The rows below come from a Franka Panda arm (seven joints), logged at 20 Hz.
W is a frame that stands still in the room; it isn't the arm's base.
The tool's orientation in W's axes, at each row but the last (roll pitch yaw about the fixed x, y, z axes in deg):
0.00 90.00 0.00
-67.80 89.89 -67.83
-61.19 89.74 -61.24
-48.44 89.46 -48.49
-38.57 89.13 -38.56
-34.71 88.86 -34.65
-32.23 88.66 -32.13
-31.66 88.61 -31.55
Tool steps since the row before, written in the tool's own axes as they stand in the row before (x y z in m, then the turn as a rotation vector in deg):
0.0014 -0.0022 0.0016 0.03 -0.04 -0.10
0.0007 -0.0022 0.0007 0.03 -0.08 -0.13
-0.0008 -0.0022 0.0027 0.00 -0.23 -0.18
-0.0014 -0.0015 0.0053 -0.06 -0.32 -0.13
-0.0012 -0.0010 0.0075 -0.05 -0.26 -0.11
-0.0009 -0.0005 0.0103 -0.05 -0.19 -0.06
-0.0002 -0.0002 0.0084 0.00 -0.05 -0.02
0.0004 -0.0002 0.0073 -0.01 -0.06 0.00
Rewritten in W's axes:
0.0016 -0.0022 -0.0014 -0.10 -0.04 -0.03
0.0007 -0.0022 -0.0007 -0.13 -0.08 -0.03
0.0027 -0.0022 0.0008 -0.18 -0.23 0.00
0.0053 -0.0015 0.0014 -0.13 -0.32 0.06
0.0075 -0.0010 0.0013 -0.11 -0.26 0.05
0.0103 -0.0005 0.0011 -0.06 -0.19 0.05
0.0084 -0.0002 0.0004 -0.02 -0.05 0.00
0.0073 -0.0002 -0.0002 0.00 -0.06 0.01

